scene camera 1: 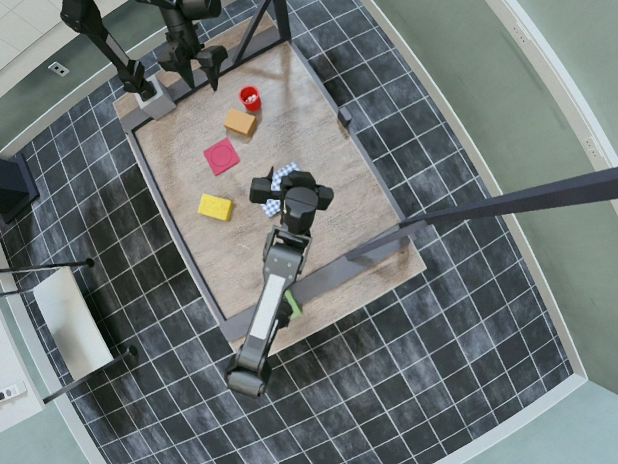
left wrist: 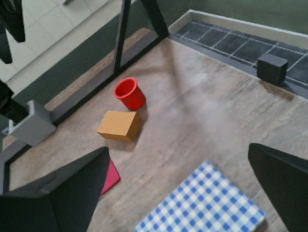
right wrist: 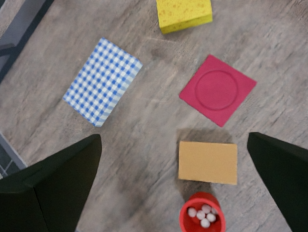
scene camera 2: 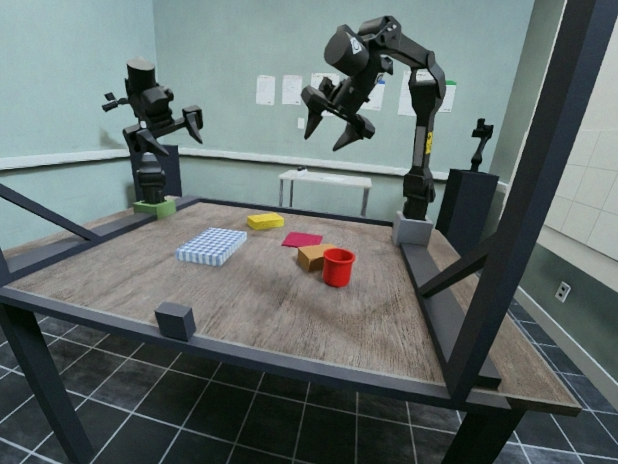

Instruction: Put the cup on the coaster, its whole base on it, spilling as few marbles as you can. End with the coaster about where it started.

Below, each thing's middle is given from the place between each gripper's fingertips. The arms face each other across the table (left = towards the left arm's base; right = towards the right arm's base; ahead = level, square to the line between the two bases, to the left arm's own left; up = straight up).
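Labels:
The blue-and-white checked block (scene camera 2: 213, 246) is 290 mm to the left of my right hand, 10 mm behind it and 310 mm below it. Also counting from my right hand, the orange-brown block (right wrist: 212, 162) is 310 mm below, 20 mm behind and 10 mm to the right, while the crimson coaster (scene camera 1: 221, 156) is 320 mm below, 110 mm ahead and 50 mm to the left. As for the red cup (scene camera 2: 338, 262), my right hand is 290 mm above it, 100 mm past it and 60 mm to the left of it.
Counting from my left hand, I find the red cup 40 cm to the right, 5 cm behind and 25 cm below. The orange-brown block is 36 cm to the right of that same left hand, 3 cm ahead of it and 27 cm below it, and the crimson coaster is 30 cm to the right of the hand, 15 cm ahead of it and 28 cm below it. My left gripper is 27 cm above the blue-and-white checked block, 6 cm to the left of it and 3 cm short of it.

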